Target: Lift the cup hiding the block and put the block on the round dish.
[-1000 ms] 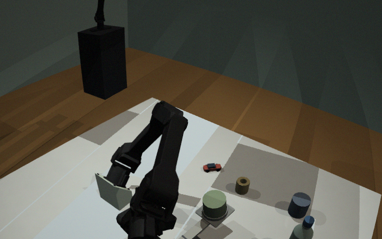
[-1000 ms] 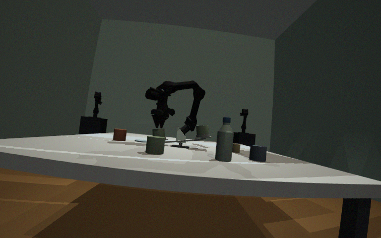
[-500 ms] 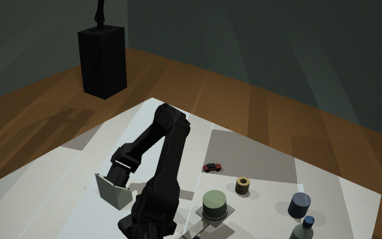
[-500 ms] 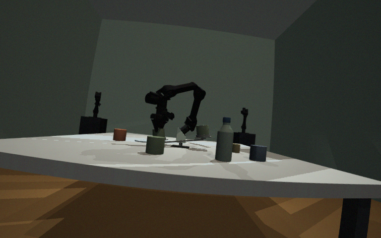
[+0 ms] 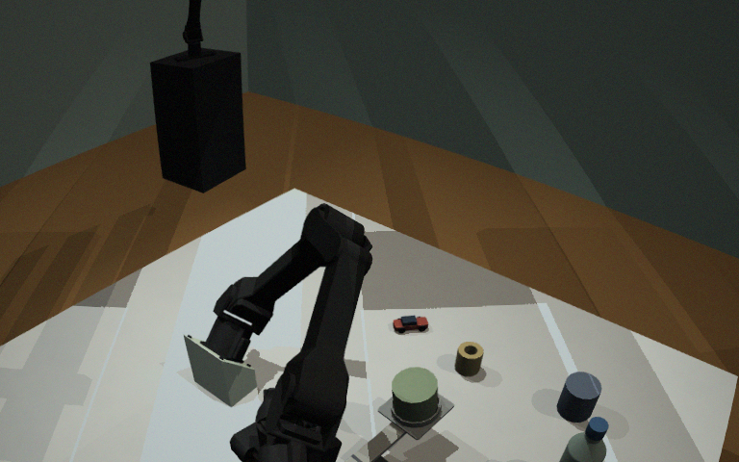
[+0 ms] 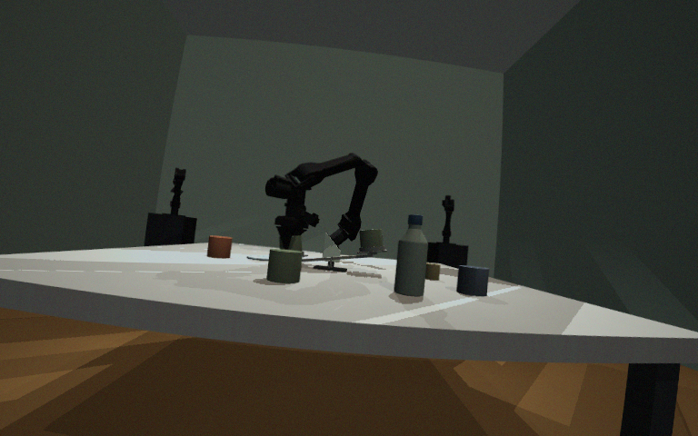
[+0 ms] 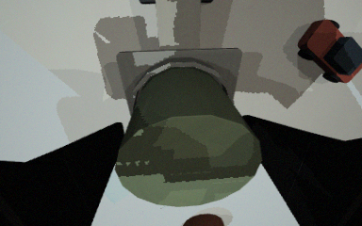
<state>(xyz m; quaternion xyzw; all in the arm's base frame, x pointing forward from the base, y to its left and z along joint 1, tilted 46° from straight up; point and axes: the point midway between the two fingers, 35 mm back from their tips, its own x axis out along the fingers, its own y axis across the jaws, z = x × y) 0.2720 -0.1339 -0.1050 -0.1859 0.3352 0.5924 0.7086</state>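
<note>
The pale blue round dish is 80 mm behind my gripper tip, 100 mm to the right of it and 50 mm below it. From my gripper tip the other things lie so: bottle (350 mm ahead, 270 mm to the left, 60 mm above); then teal block (10 mm below); then red-brown cylinder (30 mm behind, 210 mm to the right, 10 mm below).
</note>
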